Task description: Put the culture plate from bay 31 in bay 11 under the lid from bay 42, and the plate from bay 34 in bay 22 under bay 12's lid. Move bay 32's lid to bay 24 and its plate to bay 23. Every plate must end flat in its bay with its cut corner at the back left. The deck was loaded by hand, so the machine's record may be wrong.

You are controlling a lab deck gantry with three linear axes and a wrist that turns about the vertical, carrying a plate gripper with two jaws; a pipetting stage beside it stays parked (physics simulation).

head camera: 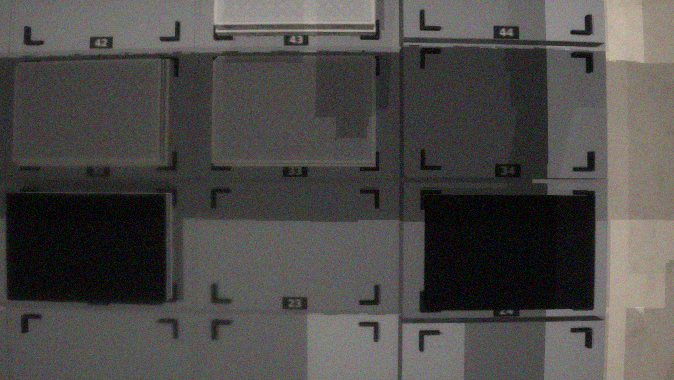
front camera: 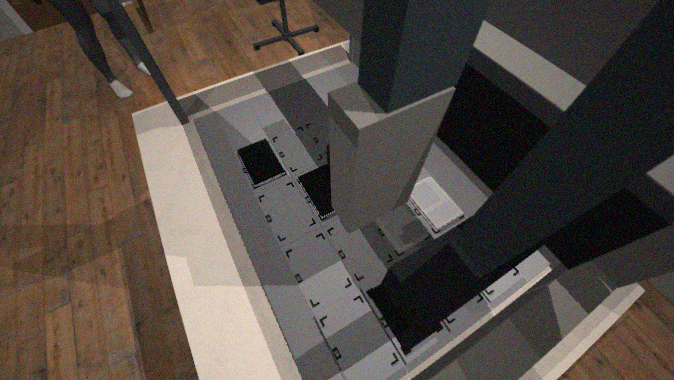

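Where they show: robot's base, origin of its link: (front camera: pixel 238 153).
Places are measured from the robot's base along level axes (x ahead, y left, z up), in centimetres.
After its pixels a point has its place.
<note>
A black lid (head camera: pixel 507 252) {x 55.1, y 15.0, z 2.2 cm} (front camera: pixel 410 335) {x 60.0, y 13.1, z 2.2 cm} lies over bay 24. The plate (head camera: pixel 90 112) {x 23.3, y 25.5, z 1.4 cm} in bay 32 shows a pale top without a black lid. The black-lidded plate (head camera: pixel 85 247) {x 23.2, y 15.0, z 1.6 cm} (front camera: pixel 317 192) {x 23.1, y 12.9, z 1.7 cm} is in bay 22, its pale side edge showing at the right in the head view. Another black lid (front camera: pixel 261 162) {x 7.4, y 4.3, z 1.6 cm} is over bay 11 at the left of the front view. The dark gripper body (front camera: pixel 425 300) {x 56.6, y 7.9, z 35.5 cm} is above bay 24 and merges with the lid in the front view. Its jaws are hidden, so their opening and contact with the lid cannot be told. The head view does not show the gripper.
A pale plate (head camera: pixel 294 112) {x 39.3, y 25.4, z 1.4 cm} (front camera: pixel 400 232) {x 41.8, y 24.3, z 1.4 cm} is in bay 33 and a white plate (head camera: pixel 295 14) {x 39.3, y 33.0, z 1.4 cm} (front camera: pixel 437 200) {x 39.6, y 37.3, z 1.4 cm} in bay 43. A large tan block (front camera: pixel 385 160) {x 45.4, y 10.7, z 40.7 cm} and dark columns block part of the front view. A raised pale wall (front camera: pixel 175 240) {x 16.6, y -22.0, z -1.0 cm} borders the deck.
</note>
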